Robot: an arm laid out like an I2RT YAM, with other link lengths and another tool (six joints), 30 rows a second.
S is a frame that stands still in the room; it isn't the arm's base.
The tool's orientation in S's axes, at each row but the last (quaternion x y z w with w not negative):
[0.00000 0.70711 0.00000 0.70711]
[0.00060 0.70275 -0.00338 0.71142]
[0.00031 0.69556 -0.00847 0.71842]
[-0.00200 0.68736 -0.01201 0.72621]
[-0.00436 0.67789 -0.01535 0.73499]
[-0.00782 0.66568 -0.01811 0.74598]
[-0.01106 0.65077 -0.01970 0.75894]
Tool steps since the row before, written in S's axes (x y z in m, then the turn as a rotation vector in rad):
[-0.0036 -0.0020 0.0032 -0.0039 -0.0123 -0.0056]
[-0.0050 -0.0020 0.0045 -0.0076 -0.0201 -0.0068]
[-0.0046 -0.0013 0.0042 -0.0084 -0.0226 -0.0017]
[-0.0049 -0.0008 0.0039 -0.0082 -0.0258 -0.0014]
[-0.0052 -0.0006 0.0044 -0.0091 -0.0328 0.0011]
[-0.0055 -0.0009 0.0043 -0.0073 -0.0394 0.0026]
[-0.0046 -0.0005 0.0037 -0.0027 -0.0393 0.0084]
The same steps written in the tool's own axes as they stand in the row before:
[-0.0032 -0.0020 -0.0036 0.0056 -0.0123 -0.0039]
[-0.0046 -0.0020 -0.0049 0.0068 -0.0201 -0.0076]
[-0.0043 -0.0014 -0.0044 0.0017 -0.0227 -0.0082]
[-0.0041 -0.0009 -0.0047 0.0015 -0.0259 -0.0079]
[-0.0048 -0.0008 -0.0048 -0.0009 -0.0330 -0.0085]
[-0.0049 -0.0011 -0.0050 -0.0019 -0.0396 -0.0065]
[-0.0043 -0.0007 -0.0040 -0.0070 -0.0397 -0.0010]

